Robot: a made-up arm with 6 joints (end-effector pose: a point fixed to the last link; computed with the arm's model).
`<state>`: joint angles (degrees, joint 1 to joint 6).
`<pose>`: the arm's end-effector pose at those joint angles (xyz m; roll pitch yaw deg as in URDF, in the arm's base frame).
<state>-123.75 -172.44 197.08 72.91 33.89 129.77</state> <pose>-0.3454 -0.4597 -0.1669 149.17 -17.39 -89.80</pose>
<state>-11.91 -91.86 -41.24 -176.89 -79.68 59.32</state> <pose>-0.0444 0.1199 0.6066 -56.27 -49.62 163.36</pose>
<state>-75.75 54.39 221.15 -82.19 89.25 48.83</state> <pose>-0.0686 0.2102 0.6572 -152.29 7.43 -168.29</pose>
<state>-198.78 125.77 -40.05 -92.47 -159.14 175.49</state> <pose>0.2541 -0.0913 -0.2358 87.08 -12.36 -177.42</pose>
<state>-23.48 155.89 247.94 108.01 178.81 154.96</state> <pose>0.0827 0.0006 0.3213 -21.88 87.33 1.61</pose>
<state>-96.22 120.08 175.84 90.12 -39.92 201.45</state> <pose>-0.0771 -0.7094 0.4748 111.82 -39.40 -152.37</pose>
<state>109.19 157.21 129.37 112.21 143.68 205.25</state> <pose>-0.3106 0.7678 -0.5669 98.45 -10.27 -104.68</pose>
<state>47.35 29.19 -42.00 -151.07 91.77 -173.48</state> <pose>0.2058 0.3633 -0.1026 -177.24 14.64 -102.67</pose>
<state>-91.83 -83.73 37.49 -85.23 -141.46 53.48</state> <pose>0.0148 0.7449 0.7911 -95.84 39.94 -37.75</pose>
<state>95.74 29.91 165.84 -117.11 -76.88 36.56</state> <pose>-0.0327 -0.1683 1.0734 -76.95 9.26 -145.70</pose>
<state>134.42 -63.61 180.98 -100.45 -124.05 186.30</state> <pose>0.5637 -0.6033 -0.2235 21.75 -26.18 -160.35</pose>
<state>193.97 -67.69 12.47 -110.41 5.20 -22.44</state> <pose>0.2464 0.0224 0.9384 155.30 -77.38 171.10</pose>
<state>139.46 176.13 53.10 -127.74 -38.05 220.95</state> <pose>0.2618 -0.3111 -0.8936 18.54 59.98 -117.49</pose>
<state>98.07 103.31 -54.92 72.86 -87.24 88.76</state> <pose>0.0453 -0.0923 -0.3451 24.62 -14.80 -1.09</pose>
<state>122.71 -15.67 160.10 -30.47 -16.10 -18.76</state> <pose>0.5073 -0.6172 0.6927 -129.11 -18.01 -65.79</pose>
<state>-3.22 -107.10 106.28 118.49 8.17 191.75</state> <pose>-0.9724 0.1064 -0.4794 -134.52 29.21 168.55</pose>
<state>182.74 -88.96 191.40 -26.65 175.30 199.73</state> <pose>0.4182 0.1169 -0.5426 -65.12 -83.49 21.67</pose>
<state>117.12 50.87 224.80 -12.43 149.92 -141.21</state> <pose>0.2196 -0.1967 0.5180 126.00 35.33 109.52</pose>
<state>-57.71 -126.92 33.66 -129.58 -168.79 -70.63</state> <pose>-0.4737 0.8788 0.1144 -55.20 26.29 -48.09</pose>
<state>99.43 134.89 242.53 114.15 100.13 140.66</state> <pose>-0.0527 0.0470 0.3667 23.27 2.61 163.48</pose>
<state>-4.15 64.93 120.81 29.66 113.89 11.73</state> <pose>0.7688 -0.1501 0.9029 -175.51 -6.34 148.77</pose>
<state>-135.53 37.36 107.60 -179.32 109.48 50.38</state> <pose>-0.3001 -0.4463 1.1316 129.32 39.24 -136.36</pose>
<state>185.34 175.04 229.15 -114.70 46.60 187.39</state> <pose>-0.5063 -0.0928 0.1000 -42.52 -22.25 139.84</pose>
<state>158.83 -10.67 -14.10 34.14 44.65 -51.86</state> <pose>-0.5051 0.2917 0.6195 10.21 -32.55 -173.27</pose>
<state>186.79 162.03 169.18 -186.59 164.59 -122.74</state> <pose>-0.7933 -0.2028 -0.2641 115.66 22.45 4.90</pose>
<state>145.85 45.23 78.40 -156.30 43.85 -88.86</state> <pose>-0.8275 0.4415 0.7885 -110.99 7.84 129.52</pose>
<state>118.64 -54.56 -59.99 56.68 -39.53 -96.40</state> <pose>-0.0761 0.2634 0.4262 29.89 24.90 82.74</pose>
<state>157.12 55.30 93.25 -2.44 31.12 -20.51</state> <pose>-0.8193 0.4632 0.7996 25.89 -69.01 153.60</pose>
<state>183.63 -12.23 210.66 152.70 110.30 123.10</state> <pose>0.5637 -0.0607 0.1066 -83.93 -57.86 -50.33</pose>
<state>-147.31 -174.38 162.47 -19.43 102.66 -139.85</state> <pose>-0.5175 -0.2107 -0.6758 -162.47 -68.78 148.96</pose>
